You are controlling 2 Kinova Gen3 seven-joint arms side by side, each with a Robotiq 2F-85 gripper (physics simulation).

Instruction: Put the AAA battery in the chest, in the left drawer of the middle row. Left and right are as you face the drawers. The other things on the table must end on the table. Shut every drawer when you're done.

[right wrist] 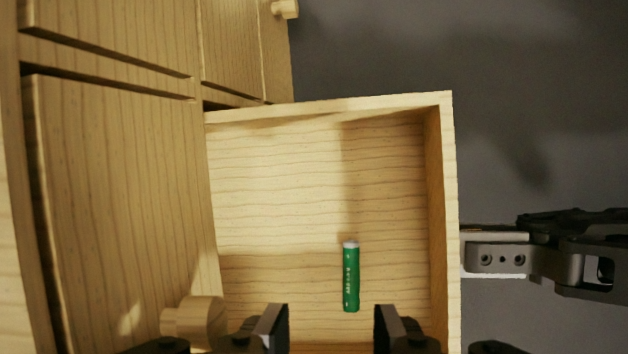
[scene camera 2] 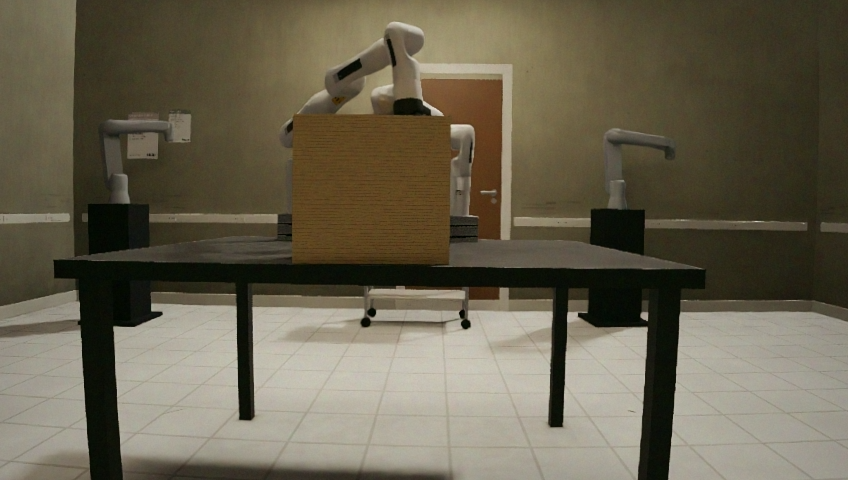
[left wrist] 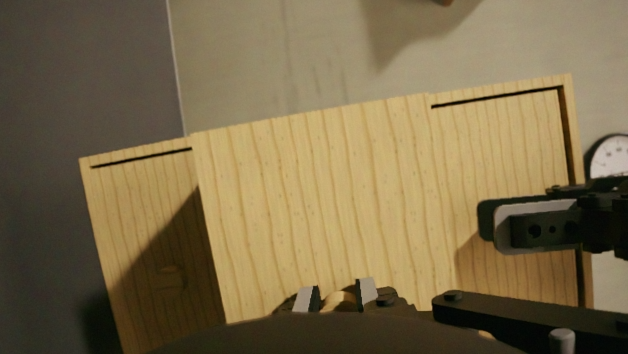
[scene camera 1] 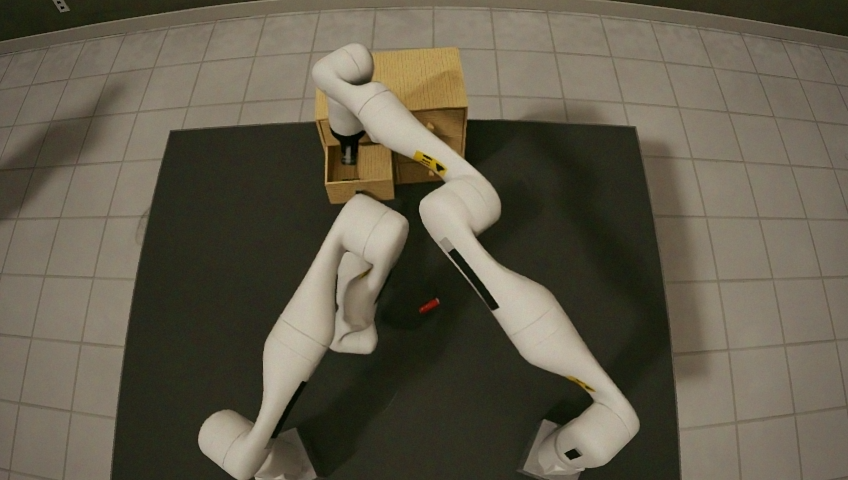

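Seen in the pictures: left gripper, fingertip midpoint: (right wrist: 447, 248) (left wrist: 341, 307) (scene camera 1: 360, 192); right gripper, fingertip midpoint: (right wrist: 331, 329) (left wrist: 485, 225) (scene camera 1: 352, 155); left arm's base at its link origin: (scene camera 2: 456, 214) (scene camera 1: 281, 462); right arm's base at its link origin: (scene camera 1: 559, 453).
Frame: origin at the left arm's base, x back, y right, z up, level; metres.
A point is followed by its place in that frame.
The green AAA battery (right wrist: 351, 276) {y 0.214, x -0.629, z 0.023 m} lies on the floor of the open left drawer of the middle row (right wrist: 452, 175) {y 0.274, x -0.576, z 0.100 m} (scene camera 1: 380, 191) {y 0.278, x -0.573, z 0.051 m} (left wrist: 310, 200) {y 0.191, x -0.579, z 0.050 m}, in the wooden chest (scene camera 1: 425, 77) {y 0.406, x -0.759, z 0.210 m} (scene camera 2: 371, 190) {y 0.330, x -0.853, z 0.054 m}. My right gripper (right wrist: 331, 329) {y 0.226, x -0.628, z 0.129 m} (scene camera 1: 349, 160) {y 0.226, x -0.628, z 0.129 m} is open and empty, pointing down over that drawer, with the battery below and apart from its fingers. My left gripper (left wrist: 341, 307) {y 0.233, x -0.576, z 0.055 m} is shut on the round knob (left wrist: 340, 303) {y 0.224, x -0.559, z 0.056 m} of this drawer's front; it is mostly hidden under its arm in scene camera 1. The chest's other drawers in view look shut.
A red battery-like cylinder (scene camera 1: 429, 305) {y 0.356, x -0.339, z -0.084 m} lies on the dark table (scene camera 1: 238, 178) {y -0.111, x -0.759, z -0.098 m}, between the two arms. The right arm reaches over the chest's front. The top-row left drawer's knob (right wrist: 200, 320) {y 0.246, x -0.660, z 0.163 m} sticks out close to the right gripper's fingers.
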